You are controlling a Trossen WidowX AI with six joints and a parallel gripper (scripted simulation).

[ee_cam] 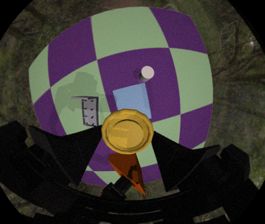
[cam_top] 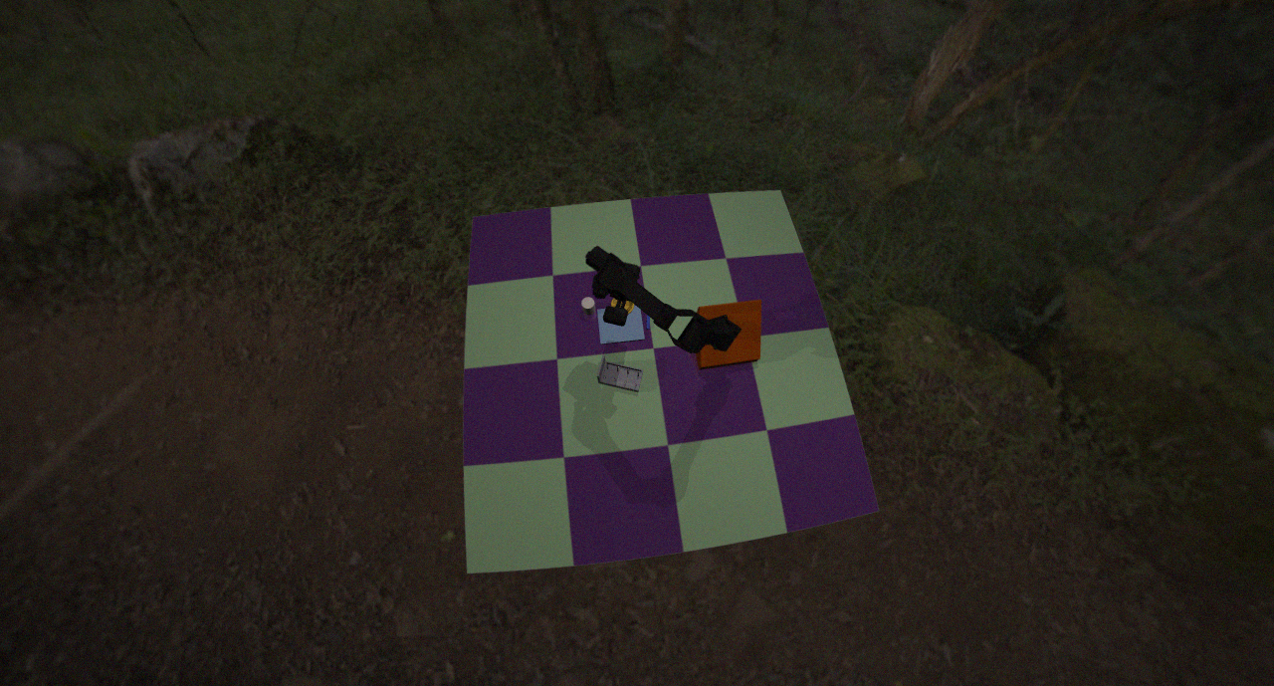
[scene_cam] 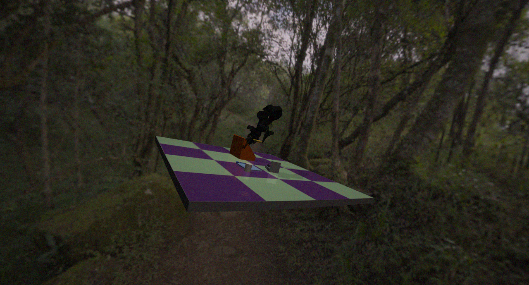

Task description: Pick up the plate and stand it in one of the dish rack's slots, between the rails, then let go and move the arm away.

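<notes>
Right now my gripper tip is 5 cm short of the grey dish rack, 16 cm to the right of it and 16 cm above it. Also, from my gripper tip: blue utensil 10 cm behind, 3 cm to the right, 18 cm below; light blue mat 2 cm to the right, 18 cm below; yellow plate 1 cm above.
</notes>
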